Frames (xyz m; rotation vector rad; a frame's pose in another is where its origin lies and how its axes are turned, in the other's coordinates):
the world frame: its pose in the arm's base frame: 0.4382 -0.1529 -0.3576 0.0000 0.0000 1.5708
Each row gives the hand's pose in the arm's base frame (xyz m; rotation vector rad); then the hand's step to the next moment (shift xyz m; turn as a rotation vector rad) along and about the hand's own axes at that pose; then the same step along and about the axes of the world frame.
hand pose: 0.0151 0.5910 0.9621 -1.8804 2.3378 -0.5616
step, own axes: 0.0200 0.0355 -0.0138 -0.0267 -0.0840 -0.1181
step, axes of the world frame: -0.0098 0.0417 0.0040 0.0376 -0.0493 0.1337
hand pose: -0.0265 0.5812 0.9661 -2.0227 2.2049 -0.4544
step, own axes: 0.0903 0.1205 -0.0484 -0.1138 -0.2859 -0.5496
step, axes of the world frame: -0.0746 0.1379 0.0209 0.1716 -0.1283 0.5923
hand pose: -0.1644 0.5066 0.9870 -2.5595 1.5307 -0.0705
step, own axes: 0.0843 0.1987 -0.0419 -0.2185 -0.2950 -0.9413
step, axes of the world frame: -0.1710 0.1381 0.0062 0.2242 -0.0389 0.9844
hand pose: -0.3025 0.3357 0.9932 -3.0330 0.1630 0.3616
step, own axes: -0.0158 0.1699 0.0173 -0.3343 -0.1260 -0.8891
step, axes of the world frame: -0.1652 0.0388 -0.0248 0.0728 0.1044 0.9497
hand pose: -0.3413 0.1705 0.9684 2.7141 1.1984 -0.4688
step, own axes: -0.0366 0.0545 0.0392 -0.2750 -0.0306 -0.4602
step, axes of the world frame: -0.0719 -0.0082 -0.0246 -0.0566 0.0932 0.5258
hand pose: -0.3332 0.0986 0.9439 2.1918 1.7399 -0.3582
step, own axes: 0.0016 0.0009 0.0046 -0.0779 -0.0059 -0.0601
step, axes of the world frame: -0.0006 -0.0012 -0.0048 -0.0445 0.0236 0.0847
